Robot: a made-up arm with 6 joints. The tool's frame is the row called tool. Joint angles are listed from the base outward.
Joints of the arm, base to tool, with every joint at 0 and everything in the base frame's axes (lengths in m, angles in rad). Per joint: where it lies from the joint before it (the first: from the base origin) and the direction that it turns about. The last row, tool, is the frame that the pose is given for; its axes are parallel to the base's.
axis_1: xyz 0 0 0.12 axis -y
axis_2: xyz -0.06 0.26 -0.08 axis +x
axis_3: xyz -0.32 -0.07 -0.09 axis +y
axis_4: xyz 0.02 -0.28 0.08 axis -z
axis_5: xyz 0 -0.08 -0.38 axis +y
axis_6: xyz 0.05 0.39 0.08 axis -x
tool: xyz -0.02 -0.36 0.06
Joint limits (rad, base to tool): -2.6..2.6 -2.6..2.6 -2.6..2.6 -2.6..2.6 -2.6..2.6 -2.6..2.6
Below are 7 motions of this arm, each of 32 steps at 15 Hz.
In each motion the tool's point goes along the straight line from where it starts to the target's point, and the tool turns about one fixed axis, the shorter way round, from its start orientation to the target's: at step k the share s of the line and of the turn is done. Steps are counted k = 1, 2, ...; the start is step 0. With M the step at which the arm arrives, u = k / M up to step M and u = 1 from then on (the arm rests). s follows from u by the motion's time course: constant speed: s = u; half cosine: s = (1 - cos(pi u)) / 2; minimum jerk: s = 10 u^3 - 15 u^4 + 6 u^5.
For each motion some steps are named. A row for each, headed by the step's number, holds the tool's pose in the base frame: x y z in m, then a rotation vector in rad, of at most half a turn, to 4 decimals.
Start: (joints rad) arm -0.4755 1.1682 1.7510 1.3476 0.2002 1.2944
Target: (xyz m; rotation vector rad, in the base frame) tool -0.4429 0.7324 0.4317 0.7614 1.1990 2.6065
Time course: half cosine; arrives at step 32
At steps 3, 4, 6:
3: -0.5546 0.4901 -0.2703 -0.8996 1.9413 1.5530
4: -0.5527 0.4942 -0.2585 -0.8752 1.9373 1.5779
6: -0.5475 0.5056 -0.2253 -0.8061 1.9243 1.6465

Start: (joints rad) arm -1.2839 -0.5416 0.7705 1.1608 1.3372 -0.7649
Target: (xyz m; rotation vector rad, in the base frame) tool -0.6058 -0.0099 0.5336 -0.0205 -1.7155 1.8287
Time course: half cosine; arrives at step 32
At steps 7, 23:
7: -0.4363 -0.1062 0.6524 -0.9409 1.4044 -2.3893
23: -0.5709 -0.0298 0.5581 0.1742 -1.7362 2.0323

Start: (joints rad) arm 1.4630 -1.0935 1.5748 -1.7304 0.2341 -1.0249
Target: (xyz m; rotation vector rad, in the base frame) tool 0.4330 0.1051 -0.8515 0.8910 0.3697 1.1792
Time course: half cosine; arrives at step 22
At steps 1, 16, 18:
1: -0.3264 0.0515 -0.7279 0.9425 0.6247 0.4144
16: 0.3013 0.0958 -0.8301 0.9071 0.4190 1.0484
18: 0.3724 0.1008 -0.8416 0.8988 0.3927 1.1192

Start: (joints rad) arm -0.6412 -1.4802 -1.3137 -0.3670 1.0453 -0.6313
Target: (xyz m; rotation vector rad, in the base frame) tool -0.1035 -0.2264 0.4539 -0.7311 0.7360 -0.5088
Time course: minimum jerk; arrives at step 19
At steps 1, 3, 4, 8, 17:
1: 0.1452 0.0149 0.3671 -1.0373 0.5494 0.6819
3: 0.1379 0.0078 0.3697 -1.0314 0.5573 0.6466
4: 0.1290 -0.0008 0.3728 -1.0239 0.5668 0.6036
8: 0.0573 -0.0704 0.3978 -0.9531 0.6349 0.2575
17: -0.1010 -0.2240 0.4530 -0.7351 0.7350 -0.4972

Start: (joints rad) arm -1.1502 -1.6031 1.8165 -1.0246 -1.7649 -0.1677
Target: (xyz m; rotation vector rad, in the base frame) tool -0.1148 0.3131 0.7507 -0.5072 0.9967 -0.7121
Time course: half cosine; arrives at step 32
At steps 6, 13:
6: 0.0525 0.2380 0.8661 -0.4778 0.9950 0.0256
13: 0.0031 0.2602 0.8320 -0.4908 1.0045 -0.1919

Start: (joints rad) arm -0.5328 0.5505 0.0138 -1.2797 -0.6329 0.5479
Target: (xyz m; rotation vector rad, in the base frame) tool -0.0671 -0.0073 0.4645 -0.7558 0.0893 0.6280
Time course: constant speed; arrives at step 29
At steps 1, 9, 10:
1: -0.5830 -0.1010 -0.0165 0.5337 -0.5743 0.6166
9: -0.4356 -0.0742 0.1209 0.1611 -0.3936 0.6428
10: -0.4172 -0.0709 0.1381 0.1148 -0.3705 0.6448

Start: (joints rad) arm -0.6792 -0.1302 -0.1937 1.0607 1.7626 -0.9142
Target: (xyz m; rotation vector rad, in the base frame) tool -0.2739 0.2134 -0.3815 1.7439 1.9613 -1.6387
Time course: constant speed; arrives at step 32
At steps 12, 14, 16, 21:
12: -0.4450 0.0997 -0.1453 1.3382 1.5893 -1.8808
14: -0.4279 0.1111 -0.1689 1.3789 1.6273 -1.8621
16: -0.4108 0.1225 -0.1925 1.4195 1.6652 -1.8421
21: -0.3680 0.1509 -0.2516 1.5211 1.7591 -1.7871

